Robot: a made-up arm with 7 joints.
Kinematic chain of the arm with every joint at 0, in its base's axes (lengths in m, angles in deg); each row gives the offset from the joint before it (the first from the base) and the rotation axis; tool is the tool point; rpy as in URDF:
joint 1: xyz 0 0 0.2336 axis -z
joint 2: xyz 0 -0.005 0.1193 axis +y
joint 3: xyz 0 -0.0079 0.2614 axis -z
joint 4: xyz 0 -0.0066 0.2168 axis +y
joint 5: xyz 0 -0.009 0.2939 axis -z
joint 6: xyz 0 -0.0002 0.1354 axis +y
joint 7: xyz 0 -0.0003 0.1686 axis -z
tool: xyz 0 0 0 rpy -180 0 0
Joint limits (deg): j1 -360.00..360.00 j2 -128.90..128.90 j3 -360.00..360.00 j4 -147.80..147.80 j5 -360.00..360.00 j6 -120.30..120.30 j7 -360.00..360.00
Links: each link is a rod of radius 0.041 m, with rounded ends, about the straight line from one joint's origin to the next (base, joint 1, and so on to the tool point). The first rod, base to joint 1, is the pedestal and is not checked.
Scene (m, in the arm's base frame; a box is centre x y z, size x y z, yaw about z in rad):
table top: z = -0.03
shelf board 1: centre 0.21 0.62 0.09 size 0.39 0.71 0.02 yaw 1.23
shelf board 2: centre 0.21 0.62 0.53 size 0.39 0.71 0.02 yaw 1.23
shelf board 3: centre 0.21 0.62 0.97 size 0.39 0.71 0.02 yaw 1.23
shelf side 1: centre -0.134 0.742 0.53 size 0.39 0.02 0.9 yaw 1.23
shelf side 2: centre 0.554 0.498 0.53 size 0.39 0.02 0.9 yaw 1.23
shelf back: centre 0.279 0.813 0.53 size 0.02 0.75 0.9 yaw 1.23
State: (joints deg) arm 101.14 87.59 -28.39 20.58 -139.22 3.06 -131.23
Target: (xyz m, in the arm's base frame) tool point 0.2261 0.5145 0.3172
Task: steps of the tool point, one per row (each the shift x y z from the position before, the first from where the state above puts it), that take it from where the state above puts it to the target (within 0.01 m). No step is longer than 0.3 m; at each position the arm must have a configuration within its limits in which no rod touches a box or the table.
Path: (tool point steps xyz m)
1: 0.2438 0.0443 -0.0773
2: 0.2347 0.1207 -0.0458
3: 0.1917 0.1890 -0.0125
4: 0.1200 0.2355 0.0179
5: 0.0309 0.2493 0.0413
6: -0.0592 0.2261 0.0543
7: -0.1334 0.1688 0.0554
8: -0.1769 0.0876 0.0452
9: -0.1815 -0.0011 0.0258
10: 0.0548 0.1148 0.0051
11: 0.0290 0.1213 -0.0051

